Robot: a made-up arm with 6 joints. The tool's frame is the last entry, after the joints. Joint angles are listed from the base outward.
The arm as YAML. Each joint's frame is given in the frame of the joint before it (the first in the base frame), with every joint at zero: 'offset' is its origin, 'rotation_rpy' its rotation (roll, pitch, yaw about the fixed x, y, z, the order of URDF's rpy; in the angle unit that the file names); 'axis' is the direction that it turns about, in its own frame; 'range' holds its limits. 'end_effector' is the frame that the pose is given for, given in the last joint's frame.
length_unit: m
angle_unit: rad
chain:
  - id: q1
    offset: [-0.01, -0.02, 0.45]
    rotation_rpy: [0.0, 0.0, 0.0]
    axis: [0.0, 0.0, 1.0]
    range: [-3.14, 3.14]
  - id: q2
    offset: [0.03, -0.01, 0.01]
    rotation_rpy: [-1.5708, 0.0, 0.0]
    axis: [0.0, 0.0, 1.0]
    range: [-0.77, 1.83]
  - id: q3
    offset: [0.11, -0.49, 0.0]
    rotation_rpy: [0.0, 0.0, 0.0]
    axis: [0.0, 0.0, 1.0]
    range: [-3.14, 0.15]
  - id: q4
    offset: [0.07, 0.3, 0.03]
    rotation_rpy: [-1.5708, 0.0, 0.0]
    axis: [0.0, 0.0, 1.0]
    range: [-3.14, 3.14]
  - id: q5
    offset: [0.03, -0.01, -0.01]
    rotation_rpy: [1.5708, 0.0, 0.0]
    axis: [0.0, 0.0, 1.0]
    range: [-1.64, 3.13]
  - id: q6
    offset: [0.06, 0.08, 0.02]
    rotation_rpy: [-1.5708, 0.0, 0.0]
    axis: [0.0, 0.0, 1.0]
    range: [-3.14, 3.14]
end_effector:
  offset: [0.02, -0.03, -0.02]
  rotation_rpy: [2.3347, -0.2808, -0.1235]
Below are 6 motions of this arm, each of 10 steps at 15 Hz.
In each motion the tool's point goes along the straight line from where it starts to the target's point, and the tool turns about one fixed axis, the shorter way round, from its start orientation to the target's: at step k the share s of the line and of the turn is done. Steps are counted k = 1, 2, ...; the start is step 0. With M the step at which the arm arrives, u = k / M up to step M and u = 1 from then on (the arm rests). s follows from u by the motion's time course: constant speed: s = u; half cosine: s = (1 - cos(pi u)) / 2; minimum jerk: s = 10 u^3 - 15 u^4 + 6 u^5.
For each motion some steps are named. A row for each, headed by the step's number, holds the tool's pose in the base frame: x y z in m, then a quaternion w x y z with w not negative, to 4 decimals.
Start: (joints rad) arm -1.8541 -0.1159 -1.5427 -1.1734 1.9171 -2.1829
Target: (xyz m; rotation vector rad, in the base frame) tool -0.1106 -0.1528 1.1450 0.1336 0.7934 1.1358
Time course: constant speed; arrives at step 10
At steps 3, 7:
3: -0.1132 -0.3091 1.0538 0.8218 0.0301 0.4219 0.3817
7: -0.1117 -0.2198 1.1059 0.7934 0.0482 0.3910 0.4640

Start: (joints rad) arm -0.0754 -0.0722 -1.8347 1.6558 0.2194 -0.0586
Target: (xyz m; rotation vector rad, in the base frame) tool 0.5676 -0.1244 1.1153 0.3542 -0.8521 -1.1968
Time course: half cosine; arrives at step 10
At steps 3, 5, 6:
3: 0.4281 -0.1278 1.1772 0.7426 0.3130 -0.3776 -0.4562
5: 0.4797 -0.1266 1.1543 0.7398 0.2575 -0.3823 -0.4901
6: 0.5069 -0.1259 1.1423 0.7371 0.2279 -0.3842 -0.5072

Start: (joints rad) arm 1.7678 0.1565 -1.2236 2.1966 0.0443 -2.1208
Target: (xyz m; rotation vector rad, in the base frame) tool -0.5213 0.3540 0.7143 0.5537 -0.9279 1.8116
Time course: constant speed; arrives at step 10
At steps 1, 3, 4, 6, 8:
1: -0.1235 0.5134 0.8047 0.6226 0.0782 -0.5060 0.5918
3: -0.2119 0.4780 0.7846 0.5978 0.1125 -0.4817 0.6308
4: -0.2561 0.4603 0.7745 0.5846 0.1295 -0.4688 0.6494
6: -0.3445 0.4248 0.7545 0.5563 0.1631 -0.4418 0.6846
8: -0.4329 0.3894 0.7344 0.5259 0.1961 -0.4130 0.7172

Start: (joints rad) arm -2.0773 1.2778 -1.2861 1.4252 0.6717 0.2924
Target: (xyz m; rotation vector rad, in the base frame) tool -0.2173 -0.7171 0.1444 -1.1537 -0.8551 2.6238
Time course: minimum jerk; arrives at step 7
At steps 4, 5, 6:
4: -0.2704 -0.6688 0.1302 0.0632 -0.4314 -0.2811 0.8549
5: -0.2382 -0.6981 0.1388 0.0705 -0.4031 -0.2836 0.8672
6: -0.2207 -0.7140 0.1435 0.0744 -0.3876 -0.2848 0.8735

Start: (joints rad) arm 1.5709 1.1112 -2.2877 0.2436 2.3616 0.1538
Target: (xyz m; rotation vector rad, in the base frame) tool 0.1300 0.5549 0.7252 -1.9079 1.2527 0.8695
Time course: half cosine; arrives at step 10
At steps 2, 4, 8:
2: -0.0802 0.7642 0.4976 0.3138 -0.5826 0.3126 0.6814
4: -0.0221 0.7064 0.5605 0.3275 -0.6360 0.3663 0.5950
8: 0.1078 0.5770 0.7012 0.3423 -0.7236 0.4675 0.3750

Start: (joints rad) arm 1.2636 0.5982 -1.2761 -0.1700 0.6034 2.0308
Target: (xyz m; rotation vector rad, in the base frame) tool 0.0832 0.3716 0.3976 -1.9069 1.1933 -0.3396
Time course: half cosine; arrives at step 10
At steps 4, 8, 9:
4: 0.1503 0.5817 0.5205 0.7908 -0.5018 0.2994 -0.1821
8: 0.0930 0.4022 0.4155 0.4827 -0.7332 0.4566 -0.1447
9: 0.0857 0.3795 0.4022 0.4362 -0.7541 0.4713 -0.1379

